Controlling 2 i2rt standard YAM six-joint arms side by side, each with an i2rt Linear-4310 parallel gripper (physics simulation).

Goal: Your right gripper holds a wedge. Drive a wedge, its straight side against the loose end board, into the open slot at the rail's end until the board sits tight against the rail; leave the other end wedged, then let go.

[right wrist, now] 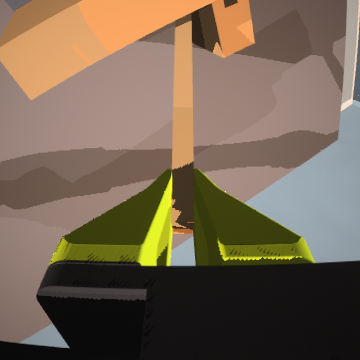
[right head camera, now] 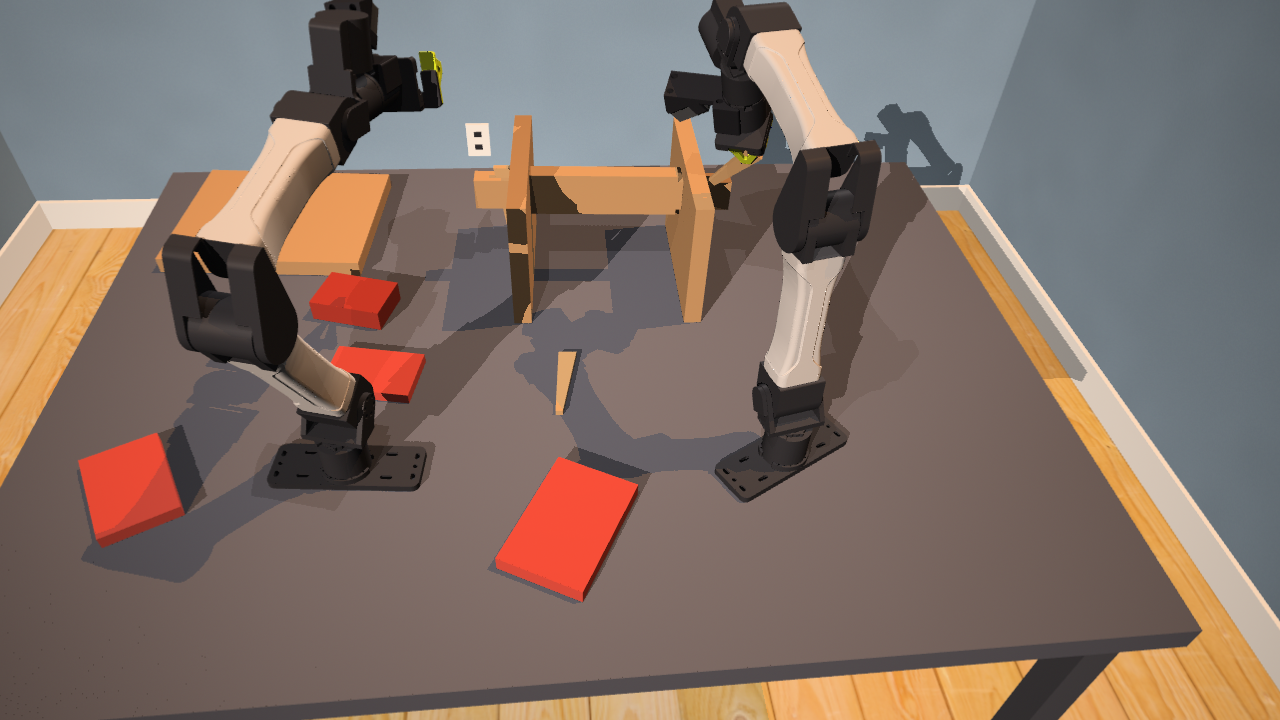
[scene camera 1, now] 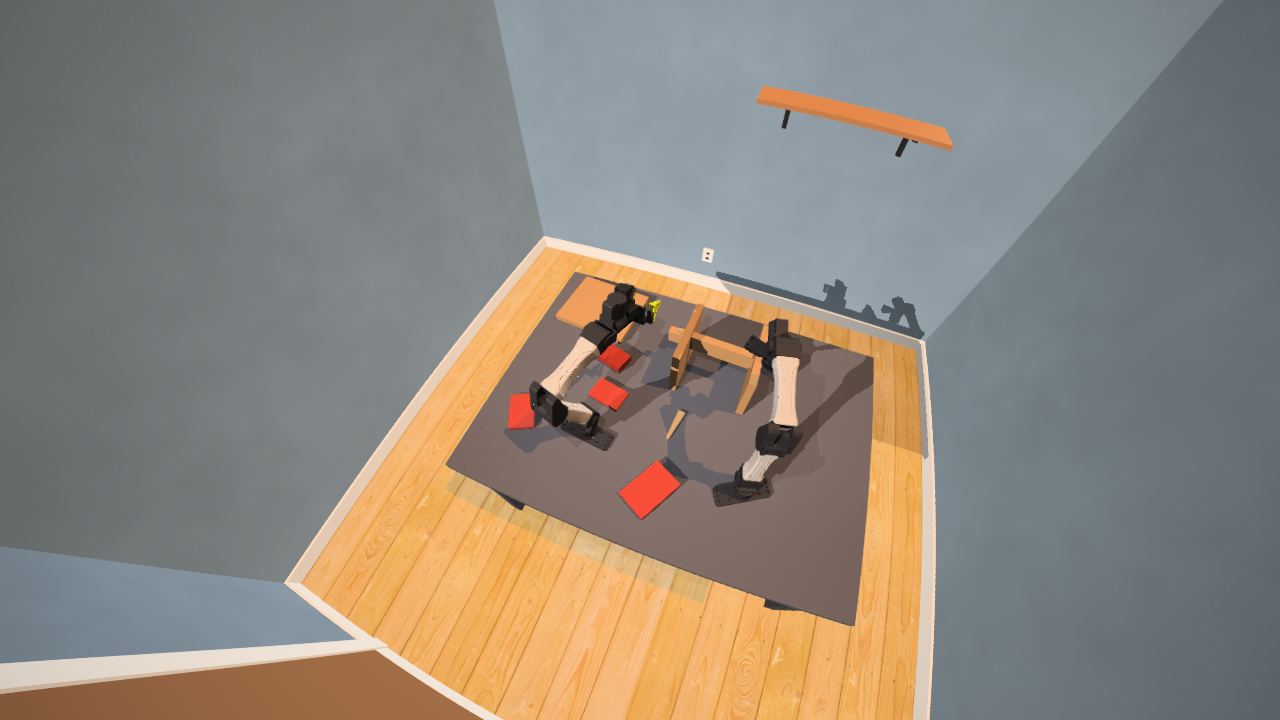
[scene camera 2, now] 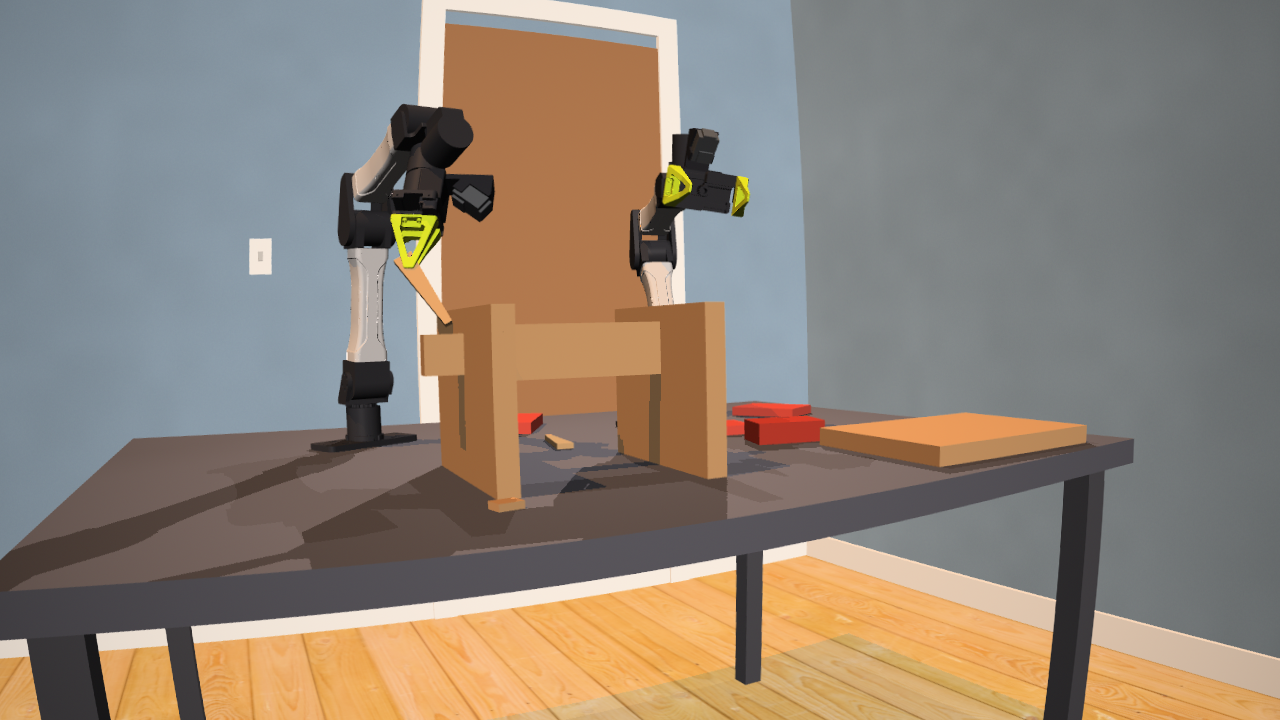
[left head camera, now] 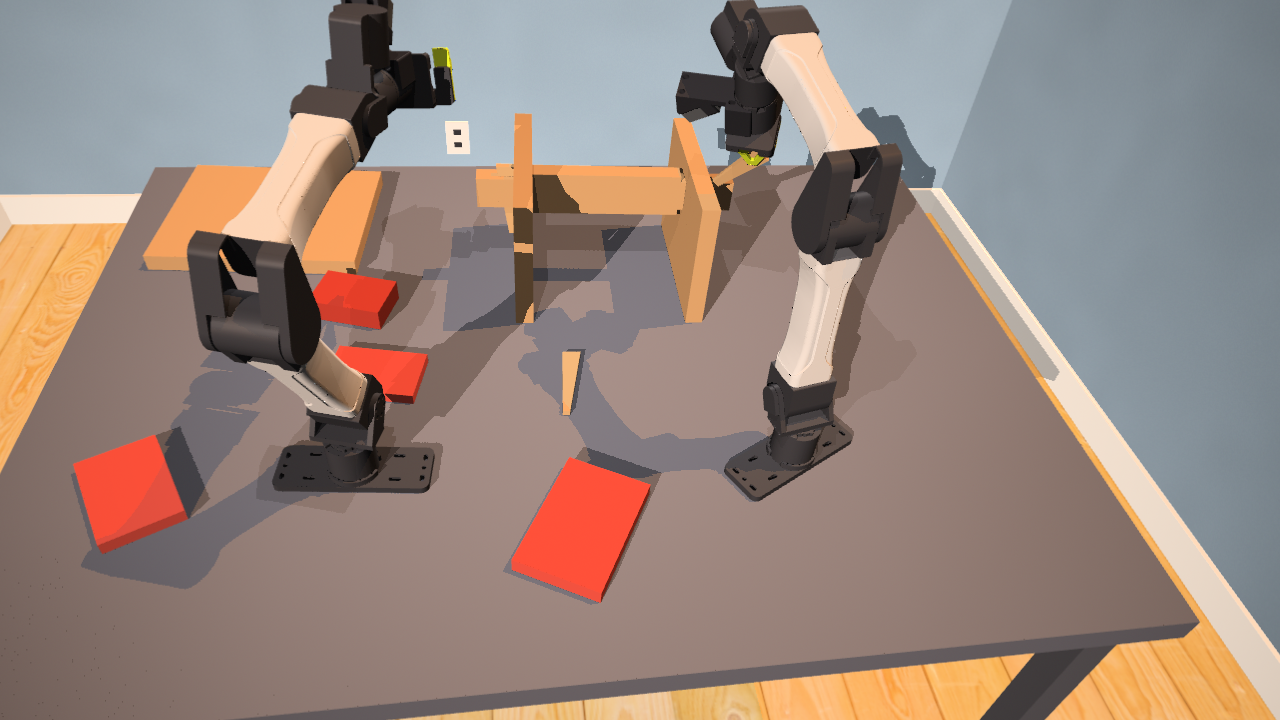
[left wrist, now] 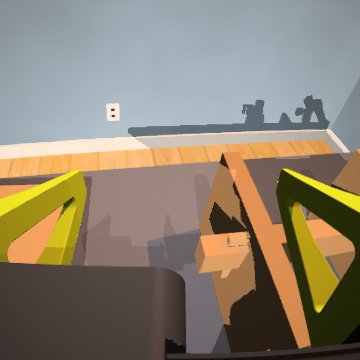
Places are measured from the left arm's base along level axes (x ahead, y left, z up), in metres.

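Where they show: left gripper, fingertip midpoint: (right head camera: pixel 406 67) (scene camera 1: pixel 647 297) (scene camera 2: pixel 720 192) (left head camera: pixel 414 63) (left wrist: pixel 180 180); right gripper, fingertip midpoint: (right wrist: pixel 182 179) (right head camera: pixel 746 159) (scene camera 2: pixel 408 270) (left head camera: pixel 752 161); left arm's base, origin of the base link: (right head camera: pixel 349 469) (scene camera 1: pixel 587 432) (left head camera: pixel 356 471); right arm's base, origin of the base link: (right head camera: pixel 781 456) (scene camera 1: pixel 741 492) (scene camera 2: pixel 365 444) (left head camera: pixel 789 455).
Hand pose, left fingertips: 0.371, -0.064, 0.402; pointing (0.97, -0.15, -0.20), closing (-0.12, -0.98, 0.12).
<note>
Things, the pixels of their centre, and the offset from my left fingertips, as dx, dy, dz. "spot": a spot on its surface instead.
- tan wedge, body centre: (right wrist: pixel 182 108) (scene camera 2: pixel 422 291) (right head camera: pixel 732 170) (left head camera: pixel 737 171) +0.023, -0.465, -0.153
- right-hand end board, body centre: (scene camera 2: pixel 473 394) (right head camera: pixel 686 218) (left head camera: pixel 687 218) (scene camera 1: pixel 753 370) +0.096, -0.411, -0.291
- rail, surface spot: (scene camera 2: pixel 586 350) spot: +0.103, -0.259, -0.239
- small wedge, body centre: (left wrist: pixel 226 257) (left head camera: pixel 506 199) +0.080, -0.108, -0.259
- left-hand board, body centre: (scene camera 2: pixel 665 385) (left wrist: pixel 238 264) (left head camera: pixel 523 216) (right head camera: pixel 523 217) (scene camera 1: pixel 686 347) +0.082, -0.137, -0.291
- spare wedge, body centre: (left head camera: pixel 571 382) (right head camera: pixel 566 382) (scene camera 2: pixel 553 441) (scene camera 1: pixel 675 425) -0.198, -0.222, -0.397
- flat wooden board, body centre: (scene camera 2: pixel 954 435) (left head camera: pixel 273 217) (right head camera: pixel 282 220) (scene camera 1: pixel 602 308) +0.189, +0.314, -0.388
My right gripper (right wrist: pixel 182 179) (scene camera 2: pixel 412 263) is shut on a tan wedge (right wrist: pixel 183 100) (scene camera 2: pixel 424 291). The wedge slants down, its thin end close to the outer face of the right-hand end board (left head camera: pixel 700 232) (scene camera 2: pixel 476 394), by the rail's stub (right wrist: pixel 235 32) (scene camera 2: pixel 442 354). Whether its tip is in the slot is hidden. The rail (left head camera: pixel 617 190) (scene camera 2: pixel 586 350) spans between both upright boards. At the other end, a small wedge (left wrist: pixel 235 240) sits in the rail's stub (left wrist: pixel 220 255) beside the left-hand board (left head camera: pixel 523 214). My left gripper (left wrist: pixel 180 180) (scene camera 2: pixel 708 189) is open and empty, raised to the left of the left-hand board in the head views.
A spare wedge (left head camera: pixel 570 380) (right head camera: pixel 564 380) lies on the table in front of the boards. Red blocks (left head camera: pixel 581 528) (left head camera: pixel 131 492) (left head camera: pixel 358 298) (left head camera: pixel 384 371) lie around the arm bases. A flat wooden board (left head camera: pixel 344 223) (scene camera 2: pixel 966 434) lies at the table's back left in the head views.
</note>
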